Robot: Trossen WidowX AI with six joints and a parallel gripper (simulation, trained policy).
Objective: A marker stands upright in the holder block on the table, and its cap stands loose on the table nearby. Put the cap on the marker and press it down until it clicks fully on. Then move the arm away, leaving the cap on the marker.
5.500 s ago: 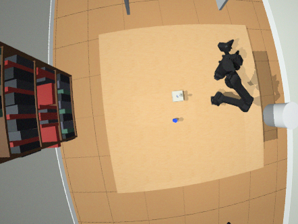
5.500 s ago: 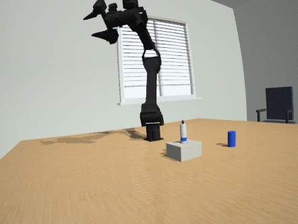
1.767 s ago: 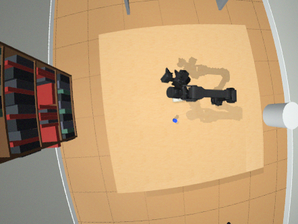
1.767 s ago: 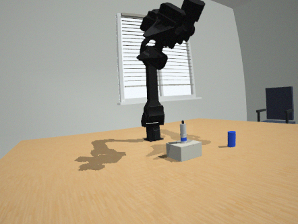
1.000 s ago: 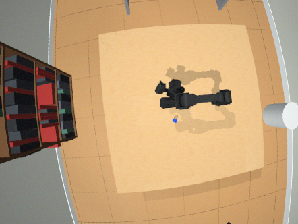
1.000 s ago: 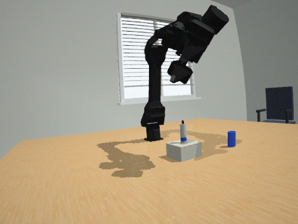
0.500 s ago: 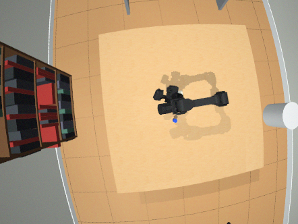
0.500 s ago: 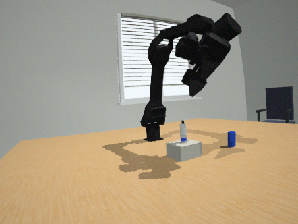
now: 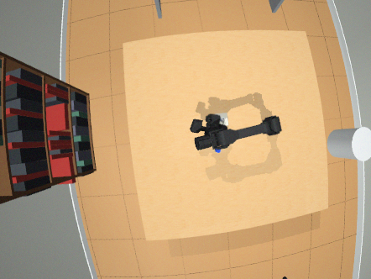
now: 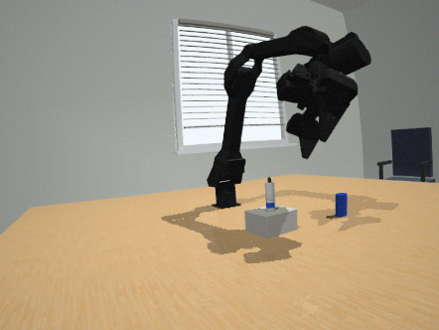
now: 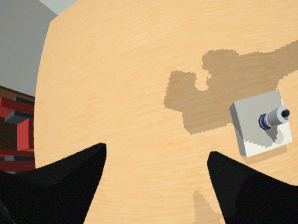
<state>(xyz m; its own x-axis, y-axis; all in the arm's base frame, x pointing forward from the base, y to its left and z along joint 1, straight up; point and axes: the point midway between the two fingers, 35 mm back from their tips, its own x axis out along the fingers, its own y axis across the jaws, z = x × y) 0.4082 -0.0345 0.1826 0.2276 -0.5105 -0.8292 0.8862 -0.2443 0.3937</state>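
My gripper tip is 8 cm past the blue cap, 16 cm to the right of it and 13 cm above it. Round my gripper tip: pale holder block 12 cm behind, 1 cm to the right, 13 cm below.
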